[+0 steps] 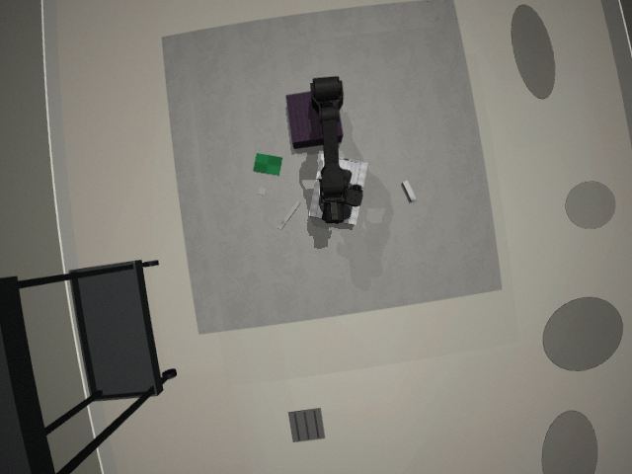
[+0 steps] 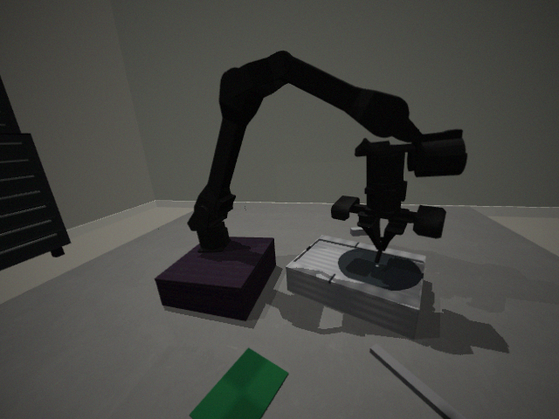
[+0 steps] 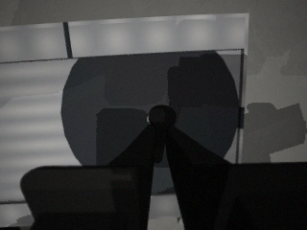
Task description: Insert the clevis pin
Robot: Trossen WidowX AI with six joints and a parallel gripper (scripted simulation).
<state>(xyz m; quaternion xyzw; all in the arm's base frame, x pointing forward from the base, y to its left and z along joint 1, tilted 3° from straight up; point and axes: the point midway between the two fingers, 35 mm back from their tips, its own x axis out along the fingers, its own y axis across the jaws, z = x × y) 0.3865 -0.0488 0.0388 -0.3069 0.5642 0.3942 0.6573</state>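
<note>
The dark aluminium disc lies 4 cm below my gripper tip and 1 cm behind it. Also, from my gripper tip: grey square (29 cm to the right, 13 cm behind, 9 cm below); steel clevis pin (1 cm to the right); rimmed steel tray (5 cm below, 5 cm behind, 1 cm to the left).
</note>
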